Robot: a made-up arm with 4 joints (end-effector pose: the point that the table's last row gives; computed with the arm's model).
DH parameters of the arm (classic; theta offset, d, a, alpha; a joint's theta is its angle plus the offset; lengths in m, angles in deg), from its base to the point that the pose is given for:
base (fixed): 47.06 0 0.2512 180
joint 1: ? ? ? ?
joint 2: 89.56 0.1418 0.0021 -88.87
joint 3: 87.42 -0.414 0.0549 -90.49
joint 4: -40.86 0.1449 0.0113 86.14
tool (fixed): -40.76 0.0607 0 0
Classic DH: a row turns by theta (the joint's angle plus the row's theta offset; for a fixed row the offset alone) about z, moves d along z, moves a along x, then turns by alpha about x.
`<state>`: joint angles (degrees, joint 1 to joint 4).
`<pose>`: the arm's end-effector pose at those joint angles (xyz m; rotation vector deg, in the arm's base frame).
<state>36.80 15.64 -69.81 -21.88</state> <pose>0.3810 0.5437 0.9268 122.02 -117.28 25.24</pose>
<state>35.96 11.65 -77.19 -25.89</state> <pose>0.3750 0.5514 0.9174 126.18 -112.61 15.49</pose>
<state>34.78 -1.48 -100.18 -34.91</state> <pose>0.3763 0.5648 0.8854 124.88 -101.32 -15.60</pose>
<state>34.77 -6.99 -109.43 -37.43</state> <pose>0.3854 0.5661 0.8699 119.61 -98.27 -27.35</pose>
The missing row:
joint 1: -47.75 -0.8649 0.0451 -92.59
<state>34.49 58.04 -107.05 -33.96</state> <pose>0.2546 0.3759 1.2176 -118.82 73.35 30.31</pose>
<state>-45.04 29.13 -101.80 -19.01</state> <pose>-0.1073 0.3951 1.0843 167.66 11.96 -10.57</pose>
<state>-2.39 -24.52 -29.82 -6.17</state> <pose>0.1805 0.5144 0.6098 104.36 -56.85 102.35</pose>
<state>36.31 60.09 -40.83 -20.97</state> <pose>0.3518 0.4509 1.1377 -77.08 116.36 -35.39</pose>
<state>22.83 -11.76 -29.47 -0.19</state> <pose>0.3282 0.5255 0.6811 82.24 -86.34 84.25</pose>
